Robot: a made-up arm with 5 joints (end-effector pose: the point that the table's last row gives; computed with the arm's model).
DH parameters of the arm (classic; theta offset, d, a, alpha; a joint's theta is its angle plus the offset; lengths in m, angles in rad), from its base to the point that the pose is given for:
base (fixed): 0 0 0.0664 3.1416
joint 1: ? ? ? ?
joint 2: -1.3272 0 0.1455 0
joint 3: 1.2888 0 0.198 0
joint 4: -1.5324 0.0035 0 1.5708
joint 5: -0.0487 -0.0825 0 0
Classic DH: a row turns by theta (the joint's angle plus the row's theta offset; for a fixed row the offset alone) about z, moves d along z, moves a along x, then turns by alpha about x.
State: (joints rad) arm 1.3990 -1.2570 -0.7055 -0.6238 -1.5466
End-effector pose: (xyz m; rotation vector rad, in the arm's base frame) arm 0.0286 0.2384 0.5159 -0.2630 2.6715 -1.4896
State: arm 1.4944 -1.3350 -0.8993 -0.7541 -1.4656
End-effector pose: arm 0.0467 0.3031 0.4464 -0.0231 2.3213 -1.9861
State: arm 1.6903 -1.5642 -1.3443 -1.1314 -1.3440
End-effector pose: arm 0.1118 0.3489 0.2253 0.1510 1.0074 -2.9133
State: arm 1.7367 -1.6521 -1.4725 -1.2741 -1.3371
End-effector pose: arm 0.1247 0.3271 0.1563 0.0852 0.4803 -3.0844
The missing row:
joint 1: 0 -0.2155 0.0348 1.5708
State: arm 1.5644 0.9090 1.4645 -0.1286 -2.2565
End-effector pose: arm 0.0698 0.0208 0.0672 0.3122 -0.8040 2.2999
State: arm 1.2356 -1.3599 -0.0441 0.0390 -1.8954
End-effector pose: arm 0.0520 0.0519 0.5565 -1.0827 2.9273 0.3222
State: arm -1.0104 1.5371 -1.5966 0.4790 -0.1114
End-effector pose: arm 0.3024 0.3826 0.1709 0.6537 -0.9864 0.7521
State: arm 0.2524 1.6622 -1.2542 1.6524 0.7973
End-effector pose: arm 0.3752 -0.0760 0.0233 0.2373 0.4339 0.4862
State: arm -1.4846 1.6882 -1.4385 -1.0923 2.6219
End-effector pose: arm 0.0990 0.4182 0.1842 1.3844 2.2871 -0.9138
